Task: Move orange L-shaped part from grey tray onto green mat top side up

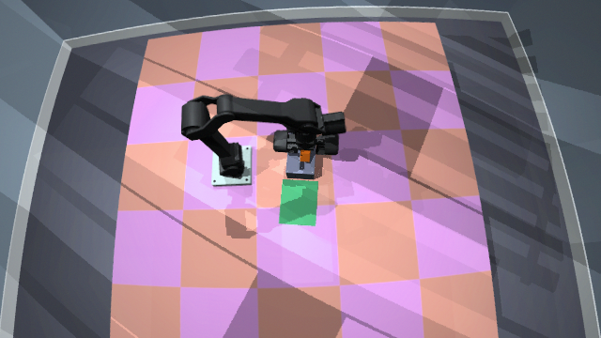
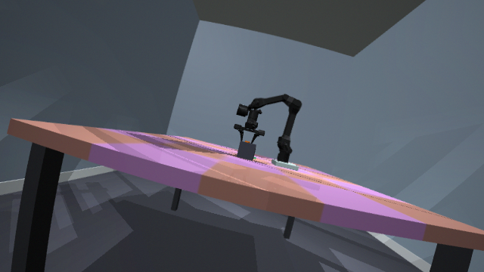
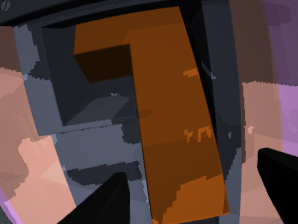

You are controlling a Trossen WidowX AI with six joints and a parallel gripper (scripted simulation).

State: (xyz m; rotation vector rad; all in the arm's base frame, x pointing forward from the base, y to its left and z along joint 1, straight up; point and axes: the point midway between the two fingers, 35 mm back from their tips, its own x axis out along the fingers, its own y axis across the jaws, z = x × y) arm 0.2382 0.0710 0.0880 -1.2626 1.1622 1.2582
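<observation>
Right now my gripper tip is 20 mm past the orange L-shaped part, 30 mm to the right of it and 40 mm above it. Round my gripper tip: green mat: 10 mm behind, 150 mm to the right, 90 mm below.
</observation>
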